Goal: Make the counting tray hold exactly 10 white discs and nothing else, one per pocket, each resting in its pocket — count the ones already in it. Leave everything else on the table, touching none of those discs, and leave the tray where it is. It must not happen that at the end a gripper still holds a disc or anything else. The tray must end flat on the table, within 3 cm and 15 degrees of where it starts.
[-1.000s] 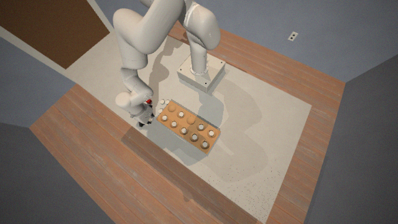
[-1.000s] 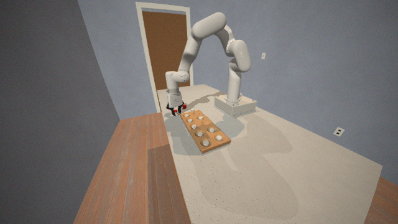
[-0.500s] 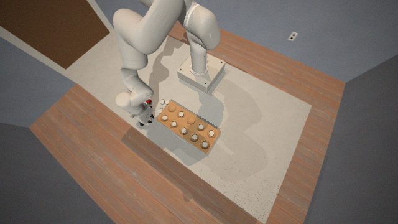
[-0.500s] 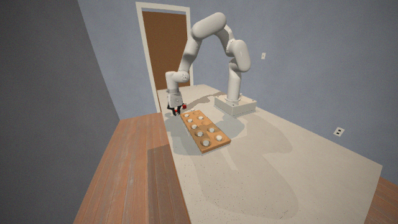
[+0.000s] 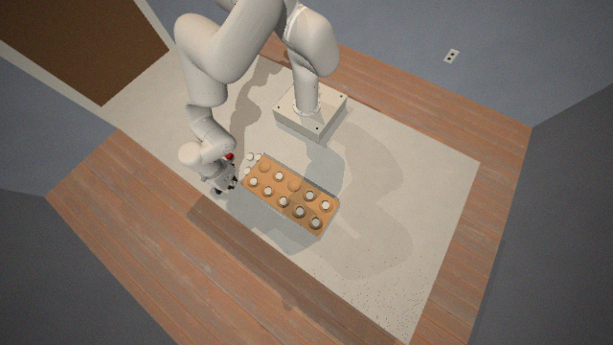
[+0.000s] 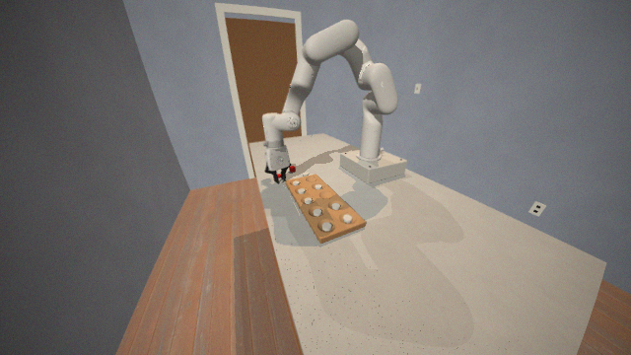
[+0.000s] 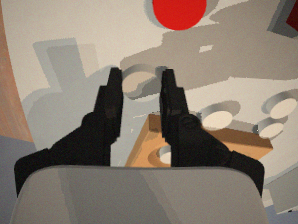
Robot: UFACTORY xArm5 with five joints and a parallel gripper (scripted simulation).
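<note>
The wooden counting tray lies 240 mm to the left of my hand, 60 mm behind it and 10 mm below it. From my hand the other things lie so: red disc: 60 mm to the right, 20 mm below, 10 mm behind; then red cube: 100 mm behind, 80 mm to the right, 10 mm below.
</note>
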